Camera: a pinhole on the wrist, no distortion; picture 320 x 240 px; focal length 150.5 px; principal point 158.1 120.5 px. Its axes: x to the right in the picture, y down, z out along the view. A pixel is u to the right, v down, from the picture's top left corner.
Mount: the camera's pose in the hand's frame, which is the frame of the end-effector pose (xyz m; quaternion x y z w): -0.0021 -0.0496 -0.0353 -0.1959 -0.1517 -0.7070 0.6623
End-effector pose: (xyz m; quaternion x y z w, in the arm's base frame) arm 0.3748 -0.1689 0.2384 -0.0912 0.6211 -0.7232 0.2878
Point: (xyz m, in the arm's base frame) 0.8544 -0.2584 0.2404
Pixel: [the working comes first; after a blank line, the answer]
In the camera's frame: 0.0070 -0.3725 0.3717

outside the picture
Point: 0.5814 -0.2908 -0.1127
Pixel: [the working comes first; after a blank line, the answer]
In the camera's frame: -0.3180 -0.0652 0.3582

25 93
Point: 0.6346 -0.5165 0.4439
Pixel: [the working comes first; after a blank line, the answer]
In the camera's frame: 0.2821 -0.0914 0.4116

261 87
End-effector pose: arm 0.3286 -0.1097 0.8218 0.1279 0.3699 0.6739 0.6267
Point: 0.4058 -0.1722 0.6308
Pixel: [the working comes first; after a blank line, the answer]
In the camera's frame: 0.0885 -0.0013 -0.1272

behind the camera
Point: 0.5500 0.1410 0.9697
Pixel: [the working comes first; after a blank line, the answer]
In the camera's frame: 0.1704 0.1376 0.3286

236 184
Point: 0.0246 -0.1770 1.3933
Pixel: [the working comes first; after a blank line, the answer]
In the camera's frame: -0.4593 -0.2311 0.4842

15 49
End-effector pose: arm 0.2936 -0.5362 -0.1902 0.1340 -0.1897 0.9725 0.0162
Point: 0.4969 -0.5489 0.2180
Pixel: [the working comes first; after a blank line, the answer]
In the camera's frame: 0.3132 -0.0968 0.3441

295 78
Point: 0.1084 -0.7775 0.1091
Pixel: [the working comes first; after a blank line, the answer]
In the camera's frame: -0.0046 0.2347 0.4081

156 207
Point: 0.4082 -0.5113 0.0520
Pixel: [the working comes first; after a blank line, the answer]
In the camera's frame: 0.1942 -0.0508 0.2008

304 82
